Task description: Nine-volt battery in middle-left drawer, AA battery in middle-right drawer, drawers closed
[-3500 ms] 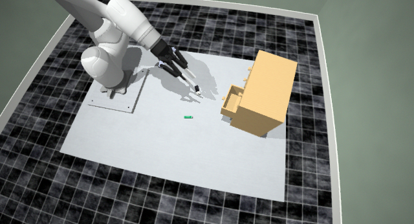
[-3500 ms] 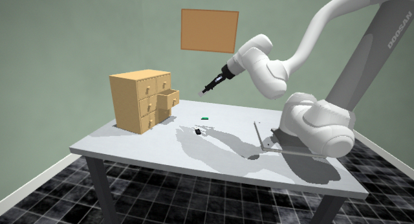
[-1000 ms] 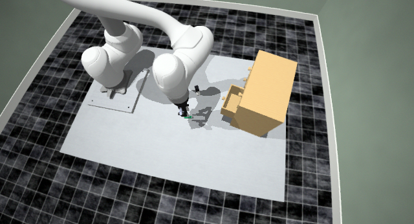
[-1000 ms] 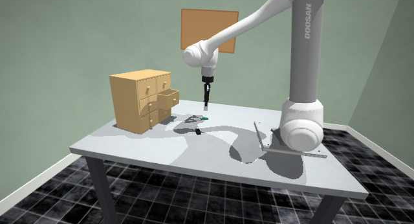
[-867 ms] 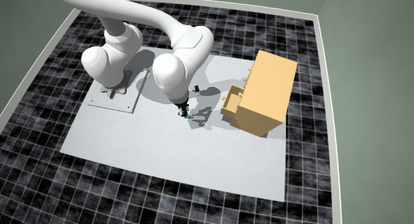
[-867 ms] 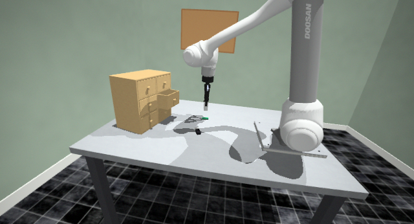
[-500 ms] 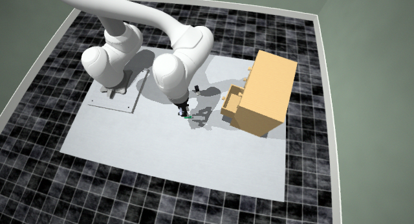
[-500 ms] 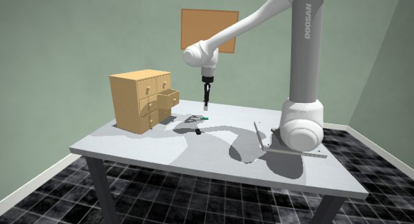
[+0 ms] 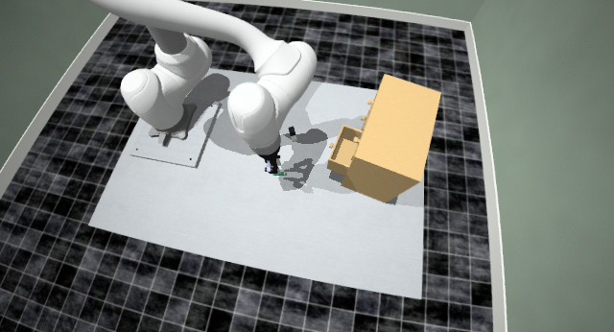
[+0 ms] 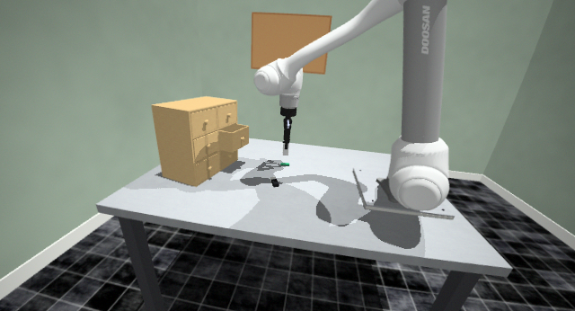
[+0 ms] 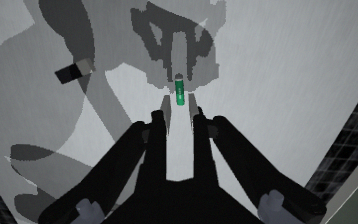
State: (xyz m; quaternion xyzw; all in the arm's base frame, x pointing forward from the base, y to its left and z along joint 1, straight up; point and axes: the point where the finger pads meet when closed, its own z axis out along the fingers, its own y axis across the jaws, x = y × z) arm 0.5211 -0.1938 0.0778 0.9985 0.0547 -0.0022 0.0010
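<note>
The green AA battery is 9 cm below my hand. Round my hand: green nine-volt battery 38 cm ahead, 14 cm to the left, 2 cm above.
</note>
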